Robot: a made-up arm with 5 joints.
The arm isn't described. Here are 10 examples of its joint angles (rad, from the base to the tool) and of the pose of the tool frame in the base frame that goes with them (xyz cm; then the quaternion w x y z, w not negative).
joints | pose
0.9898 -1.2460 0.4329 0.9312 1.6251 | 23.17 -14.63 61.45 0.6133 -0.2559 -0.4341 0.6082
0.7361 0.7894 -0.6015 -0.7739 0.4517 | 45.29 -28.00 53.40 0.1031 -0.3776 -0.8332 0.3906
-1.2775 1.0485 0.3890 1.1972 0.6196 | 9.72 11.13 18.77 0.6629 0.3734 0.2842 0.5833
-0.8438 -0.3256 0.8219 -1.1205 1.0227 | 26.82 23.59 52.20 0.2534 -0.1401 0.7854 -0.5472
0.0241 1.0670 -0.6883 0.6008 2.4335 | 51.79 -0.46 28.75 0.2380 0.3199 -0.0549 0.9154
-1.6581 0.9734 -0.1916 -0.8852 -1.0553 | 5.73 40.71 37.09 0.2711 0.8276 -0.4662 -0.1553
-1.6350 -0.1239 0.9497 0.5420 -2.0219 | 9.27 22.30 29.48 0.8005 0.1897 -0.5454 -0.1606
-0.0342 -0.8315 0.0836 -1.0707 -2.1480 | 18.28 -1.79 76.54 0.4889 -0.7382 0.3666 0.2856
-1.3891 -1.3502 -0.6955 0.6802 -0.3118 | 4.49 -18.44 76.18 0.4414 -0.6217 0.6123 0.2092
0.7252 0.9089 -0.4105 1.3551 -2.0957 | 34.47 -23.84 27.36 0.2597 -0.5533 -0.2006 -0.7656
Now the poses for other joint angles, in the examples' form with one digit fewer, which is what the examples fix.
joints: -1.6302 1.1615 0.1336 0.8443 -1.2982
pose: 8.7 18.9 14.1 0.840 0.062 -0.430 0.323
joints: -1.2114 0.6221 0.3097 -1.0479 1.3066
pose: 19.7 35.4 35.9 0.258 -0.311 0.580 -0.708
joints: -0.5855 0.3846 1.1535 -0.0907 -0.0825
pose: 23.2 10.8 21.7 0.741 0.354 -0.510 0.257
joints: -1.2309 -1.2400 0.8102 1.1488 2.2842
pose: 14.5 17.8 48.8 0.332 -0.251 -0.002 -0.909
